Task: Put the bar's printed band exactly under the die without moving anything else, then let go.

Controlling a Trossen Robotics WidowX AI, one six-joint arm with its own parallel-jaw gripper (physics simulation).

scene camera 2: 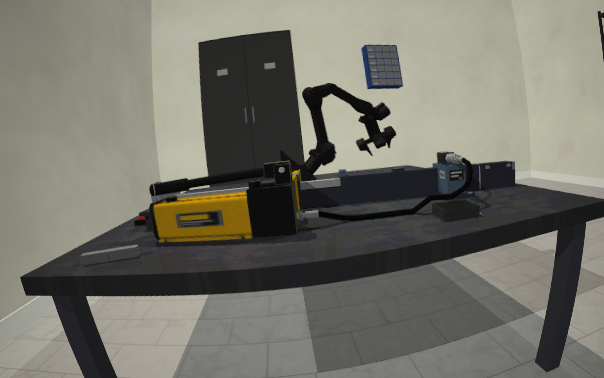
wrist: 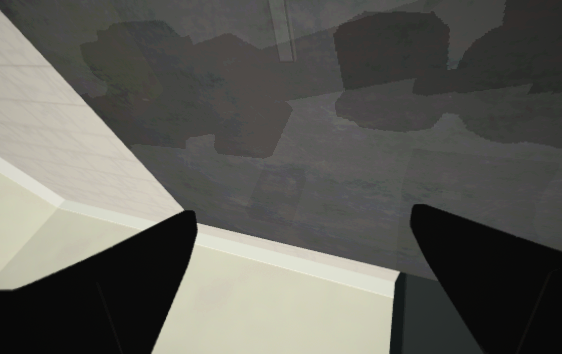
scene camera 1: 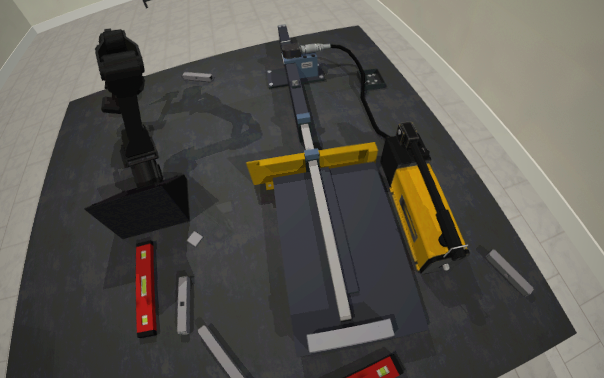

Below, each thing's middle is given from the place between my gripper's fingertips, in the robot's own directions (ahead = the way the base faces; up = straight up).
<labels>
Now: the yellow and black pump unit point(scene camera 2: 266, 209) 72 cm to the right of my hand, 65 cm ahead of it and 4 cm below it.
</labels>
